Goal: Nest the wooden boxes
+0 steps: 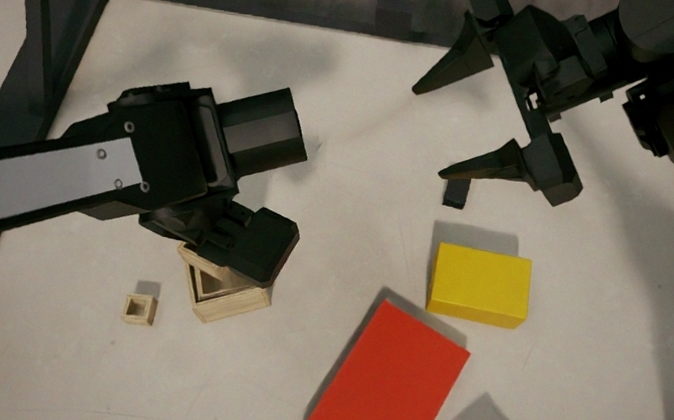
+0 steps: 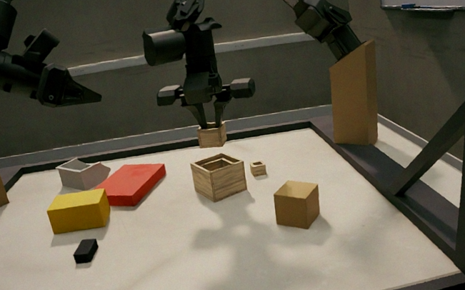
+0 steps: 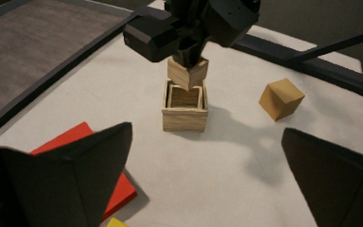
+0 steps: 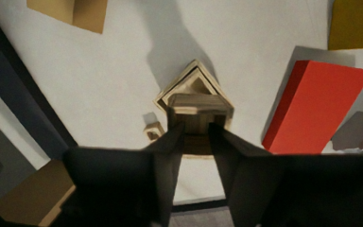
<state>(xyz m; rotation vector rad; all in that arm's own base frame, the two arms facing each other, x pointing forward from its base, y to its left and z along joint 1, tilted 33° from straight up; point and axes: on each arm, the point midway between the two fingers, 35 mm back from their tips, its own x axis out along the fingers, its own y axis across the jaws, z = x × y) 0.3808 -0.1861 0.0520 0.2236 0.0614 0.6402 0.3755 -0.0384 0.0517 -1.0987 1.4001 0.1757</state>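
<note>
The biggest wooden box is 14 cm below my right hand. From my right hand the other things lie so: tan cube 17 cm behind, 12 cm to the right, 13 cm below; red slab 9 cm ahead, 20 cm to the left, 15 cm below; smallest wooden box 5 cm ahead, 9 cm to the right, 15 cm below.
</note>
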